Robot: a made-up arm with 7 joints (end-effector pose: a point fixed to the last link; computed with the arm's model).
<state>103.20 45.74 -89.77 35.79 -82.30 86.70 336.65</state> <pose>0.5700 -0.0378 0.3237 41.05 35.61 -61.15</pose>
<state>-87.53 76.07 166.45 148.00 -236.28 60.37 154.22</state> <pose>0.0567 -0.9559 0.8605 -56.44 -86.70 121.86</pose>
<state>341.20 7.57 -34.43 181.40 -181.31 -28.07 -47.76</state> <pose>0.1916 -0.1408 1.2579 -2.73 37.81 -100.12</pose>
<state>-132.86 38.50 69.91 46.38 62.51 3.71 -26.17</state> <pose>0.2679 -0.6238 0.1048 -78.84 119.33 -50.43</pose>
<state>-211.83 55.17 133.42 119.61 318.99 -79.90 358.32</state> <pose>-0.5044 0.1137 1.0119 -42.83 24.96 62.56</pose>
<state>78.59 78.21 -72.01 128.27 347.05 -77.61 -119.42</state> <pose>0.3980 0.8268 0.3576 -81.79 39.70 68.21</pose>
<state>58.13 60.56 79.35 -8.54 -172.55 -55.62 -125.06</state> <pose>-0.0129 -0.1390 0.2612 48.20 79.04 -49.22</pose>
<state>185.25 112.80 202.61 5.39 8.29 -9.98 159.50</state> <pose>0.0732 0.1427 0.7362 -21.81 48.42 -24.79</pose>
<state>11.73 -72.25 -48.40 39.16 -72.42 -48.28 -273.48</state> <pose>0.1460 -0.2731 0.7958 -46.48 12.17 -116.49</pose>
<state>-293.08 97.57 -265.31 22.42 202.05 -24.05 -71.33</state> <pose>-0.3293 -0.0724 0.4026 75.57 22.82 -66.44</pose>
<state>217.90 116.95 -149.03 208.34 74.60 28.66 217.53</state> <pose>-0.4262 -0.6103 -0.4172 -127.60 -96.03 45.58</pose>
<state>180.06 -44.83 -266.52 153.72 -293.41 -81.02 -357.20</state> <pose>0.4977 -0.1136 0.9997 -38.43 8.63 145.78</pose>
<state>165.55 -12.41 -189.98 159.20 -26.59 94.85 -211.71</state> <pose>0.4628 -0.2515 1.1662 8.13 134.58 -59.94</pose>
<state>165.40 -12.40 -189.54 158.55 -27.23 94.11 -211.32</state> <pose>0.4680 -0.2537 1.1648 8.38 134.38 -60.43</pose>
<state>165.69 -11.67 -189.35 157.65 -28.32 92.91 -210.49</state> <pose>0.4650 -0.2520 1.1702 9.24 133.06 -61.32</pose>
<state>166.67 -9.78 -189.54 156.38 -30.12 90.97 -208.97</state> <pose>0.4482 -0.2442 1.1863 11.02 129.89 -62.74</pose>
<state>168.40 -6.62 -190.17 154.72 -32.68 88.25 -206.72</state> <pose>0.4146 -0.2310 1.2128 13.73 124.70 -64.48</pose>
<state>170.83 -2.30 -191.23 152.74 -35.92 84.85 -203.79</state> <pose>0.3632 -0.2151 1.2463 17.23 117.68 -66.02</pose>
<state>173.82 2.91 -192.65 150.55 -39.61 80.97 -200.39</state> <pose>0.2955 -0.2009 1.2810 21.14 109.41 -66.85</pose>
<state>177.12 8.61 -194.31 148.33 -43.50 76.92 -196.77</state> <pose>0.2162 -0.1931 1.3110 25.18 100.66 -66.70</pose>
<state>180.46 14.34 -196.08 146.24 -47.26 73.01 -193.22</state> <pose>0.1329 -0.1946 1.3320 29.07 92.31 -65.62</pose>
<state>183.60 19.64 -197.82 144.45 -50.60 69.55 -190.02</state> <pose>0.0543 -0.2052 1.3427 32.54 85.03 -63.90</pose>
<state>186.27 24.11 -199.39 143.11 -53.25 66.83 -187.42</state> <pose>-0.0127 -0.2216 1.3448 35.48 79.31 -61.94</pose>
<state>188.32 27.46 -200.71 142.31 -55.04 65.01 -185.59</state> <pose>-0.0636 -0.2392 1.3417 37.77 75.33 -60.12</pose>
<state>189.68 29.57 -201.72 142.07 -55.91 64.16 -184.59</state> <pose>-0.0975 -0.2537 1.3371 39.39 73.07 -58.67</pose>
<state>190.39 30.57 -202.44 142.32 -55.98 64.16 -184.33</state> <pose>-0.1171 -0.2631 1.3332 40.42 72.23 -57.67</pose>
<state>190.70 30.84 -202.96 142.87 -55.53 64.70 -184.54</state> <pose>-0.1272 -0.2684 1.3304 41.02 72.29 -56.97</pose>
